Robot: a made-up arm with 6 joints.
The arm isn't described. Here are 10 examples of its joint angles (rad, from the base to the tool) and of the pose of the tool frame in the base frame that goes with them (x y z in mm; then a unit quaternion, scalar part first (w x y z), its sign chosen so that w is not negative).
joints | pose
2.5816 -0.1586 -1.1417 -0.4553 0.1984 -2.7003 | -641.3 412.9 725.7 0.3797 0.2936 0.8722 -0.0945
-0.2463 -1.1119 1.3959 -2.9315 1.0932 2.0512 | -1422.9 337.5 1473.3 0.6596 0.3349 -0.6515 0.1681
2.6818 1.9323 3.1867 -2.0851 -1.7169 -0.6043 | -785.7 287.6 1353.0 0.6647 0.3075 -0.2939 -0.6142
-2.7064 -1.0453 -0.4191 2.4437 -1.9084 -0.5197 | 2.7 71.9 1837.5 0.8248 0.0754 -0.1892 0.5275
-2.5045 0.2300 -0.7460 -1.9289 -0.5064 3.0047 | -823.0 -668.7 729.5 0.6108 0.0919 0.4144 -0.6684
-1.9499 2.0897 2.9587 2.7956 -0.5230 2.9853 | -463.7 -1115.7 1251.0 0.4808 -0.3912 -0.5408 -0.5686
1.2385 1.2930 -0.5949 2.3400 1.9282 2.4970 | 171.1 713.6 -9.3 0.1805 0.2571 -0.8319 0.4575
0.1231 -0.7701 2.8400 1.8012 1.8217 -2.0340 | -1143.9 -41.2 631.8 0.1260 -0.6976 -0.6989 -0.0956
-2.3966 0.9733 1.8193 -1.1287 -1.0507 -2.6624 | -854.2 -900.5 1971.5 0.0197 -0.7364 0.6683 -0.1034
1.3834 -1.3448 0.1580 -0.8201 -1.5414 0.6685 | -216.7 -728.3 1782.4 0.4284 -0.1449 -0.2679 0.8507
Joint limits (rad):
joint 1: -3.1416..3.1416
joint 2: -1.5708..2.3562
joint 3: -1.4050..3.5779
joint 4: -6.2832..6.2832
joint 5: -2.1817..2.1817
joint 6: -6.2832..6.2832
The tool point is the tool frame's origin. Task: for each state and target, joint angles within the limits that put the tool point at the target. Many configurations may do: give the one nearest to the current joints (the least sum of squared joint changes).
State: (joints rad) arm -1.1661 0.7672 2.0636 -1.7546 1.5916 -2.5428
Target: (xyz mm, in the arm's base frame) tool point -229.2 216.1 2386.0
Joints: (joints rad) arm -1.0461 -0.0623 1.6363 -1.6417 1.0264 -2.5428
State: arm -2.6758 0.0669 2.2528 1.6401 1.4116 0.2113
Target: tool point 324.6 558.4 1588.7
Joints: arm -1.9332 0.2644 2.9792 1.5953 1.5434 0.2113
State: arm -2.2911 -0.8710 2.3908 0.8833 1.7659 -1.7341
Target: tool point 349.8 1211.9 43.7
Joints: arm -1.7897 -1.4067 2.3112 0.8404 1.6693 -1.7341
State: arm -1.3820 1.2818 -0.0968 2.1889 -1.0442 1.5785
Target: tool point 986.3 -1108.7 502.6
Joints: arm -0.7933 0.8937 -0.0992 2.2004 -1.0681 1.5785
